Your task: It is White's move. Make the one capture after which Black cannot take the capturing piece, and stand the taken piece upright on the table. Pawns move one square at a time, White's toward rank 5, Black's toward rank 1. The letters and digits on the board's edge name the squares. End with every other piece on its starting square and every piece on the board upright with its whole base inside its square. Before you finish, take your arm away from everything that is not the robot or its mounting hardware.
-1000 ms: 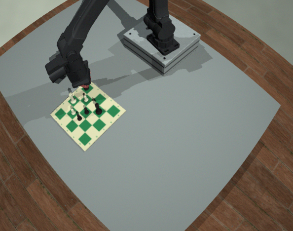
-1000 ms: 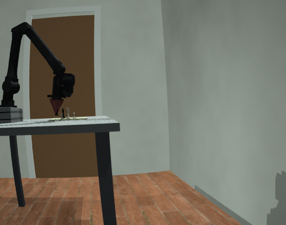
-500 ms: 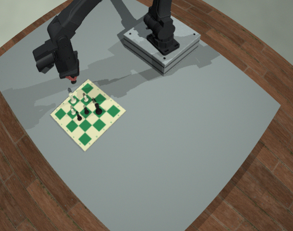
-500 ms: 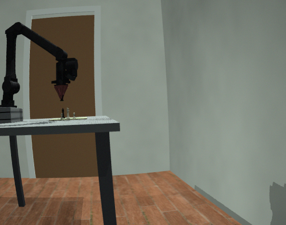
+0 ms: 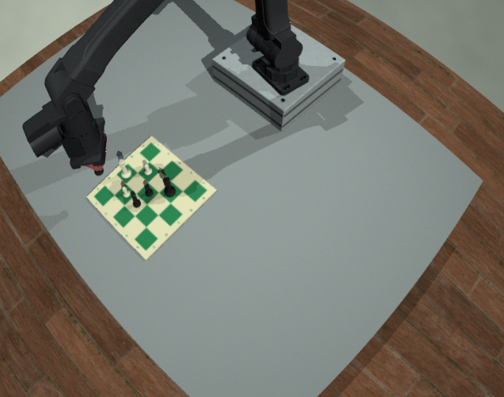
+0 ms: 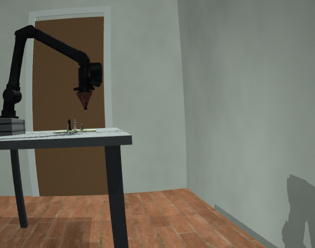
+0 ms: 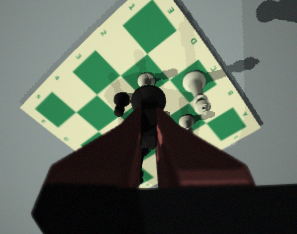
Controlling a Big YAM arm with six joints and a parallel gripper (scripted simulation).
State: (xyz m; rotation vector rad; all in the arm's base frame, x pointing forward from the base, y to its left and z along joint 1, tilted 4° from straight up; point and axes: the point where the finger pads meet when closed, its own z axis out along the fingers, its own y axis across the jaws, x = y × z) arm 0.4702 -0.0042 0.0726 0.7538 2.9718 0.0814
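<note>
Now: hand 100 mm above the tall white piece, 50 mm past it and 30 mm to the left of it. Also, from my hand: black piece 10 mm below; then green-and-cream chessboard 130 mm below, 70 mm behind, 50 mm to the left.
</note>
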